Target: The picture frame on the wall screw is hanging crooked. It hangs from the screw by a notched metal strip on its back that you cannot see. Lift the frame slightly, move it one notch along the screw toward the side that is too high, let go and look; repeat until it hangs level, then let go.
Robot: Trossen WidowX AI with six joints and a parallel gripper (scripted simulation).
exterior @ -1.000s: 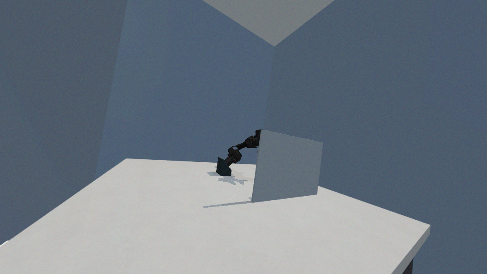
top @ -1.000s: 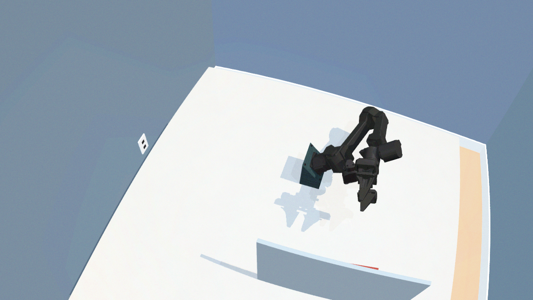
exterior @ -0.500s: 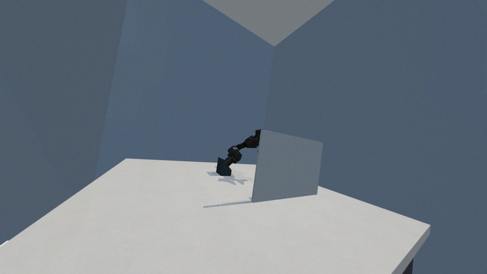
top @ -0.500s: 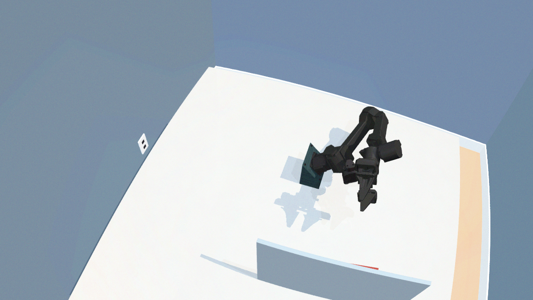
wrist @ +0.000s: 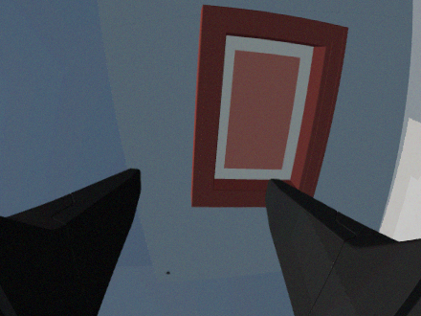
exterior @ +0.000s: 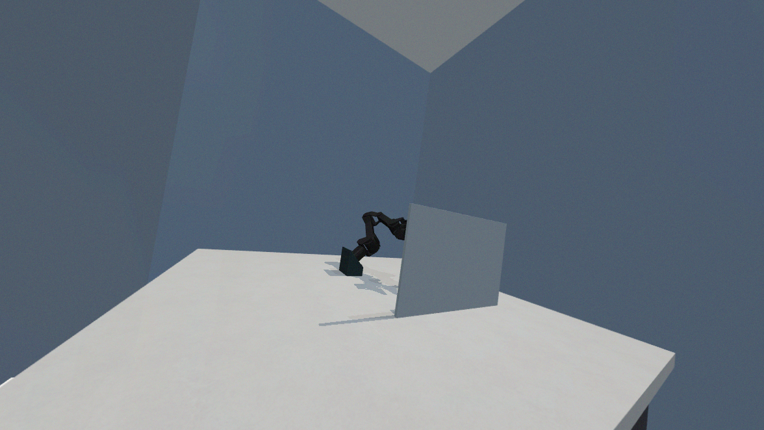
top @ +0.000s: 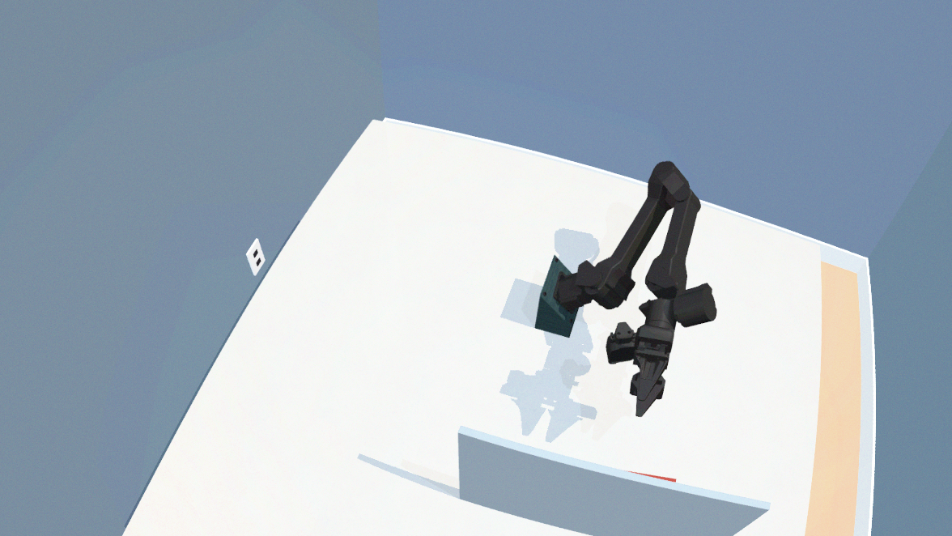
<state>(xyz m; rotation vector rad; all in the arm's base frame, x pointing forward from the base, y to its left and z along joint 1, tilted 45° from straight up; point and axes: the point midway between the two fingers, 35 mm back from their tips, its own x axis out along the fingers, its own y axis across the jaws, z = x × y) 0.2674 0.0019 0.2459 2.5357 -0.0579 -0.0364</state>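
The picture frame lies 140 mm ahead of my gripper tip and 60 mm below it. Round my gripper tip: wall panel 150 mm ahead, 10 mm to the right, 70 mm below.
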